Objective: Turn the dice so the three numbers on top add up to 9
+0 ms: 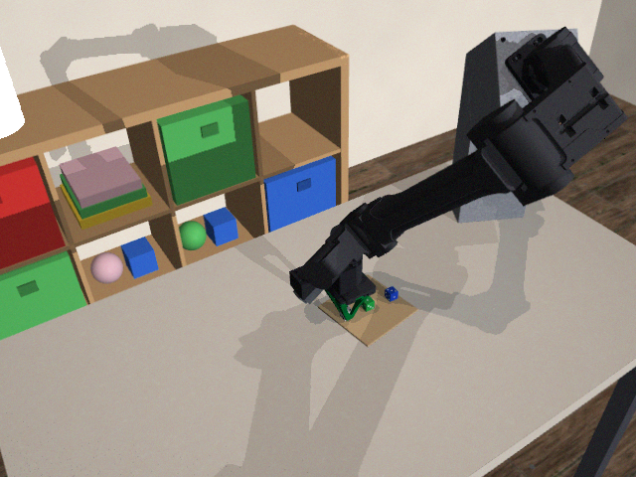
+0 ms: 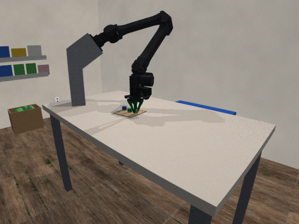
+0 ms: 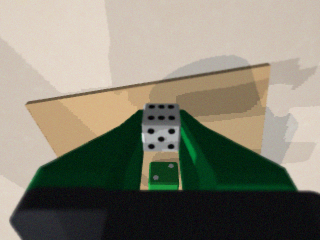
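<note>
The white die lies right at my hand. From my hand the other things lie so: tan mat (5 cm behind, 2 cm below); green die (5 cm behind, 1 cm to the right); blue die (11 cm behind, 1 cm to the right).
</note>
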